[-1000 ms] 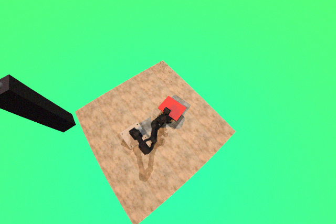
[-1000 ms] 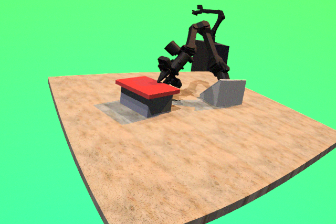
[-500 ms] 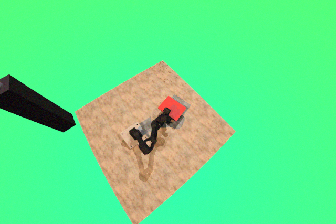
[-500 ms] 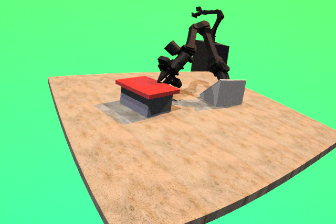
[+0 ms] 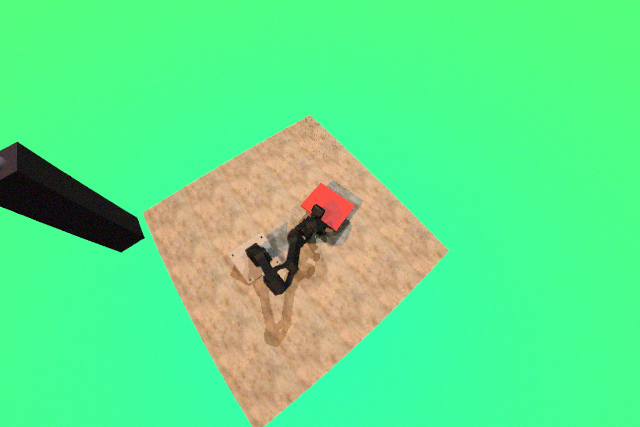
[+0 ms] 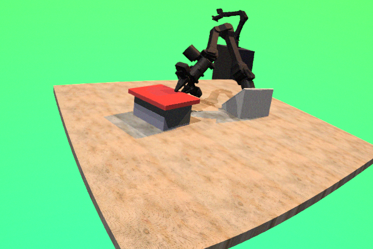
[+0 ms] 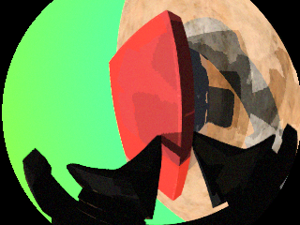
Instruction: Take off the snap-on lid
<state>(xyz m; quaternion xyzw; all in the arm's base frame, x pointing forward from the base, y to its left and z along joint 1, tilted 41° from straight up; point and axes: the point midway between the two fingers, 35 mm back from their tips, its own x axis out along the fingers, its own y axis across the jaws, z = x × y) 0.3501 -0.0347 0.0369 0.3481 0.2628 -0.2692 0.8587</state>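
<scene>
The flat red lid is 70 mm ahead of my gripper tip and 20 mm to the left of it. Also, from my gripper tip: grey storage box (70 mm ahead, 20 mm to the left, 50 mm below).
</scene>
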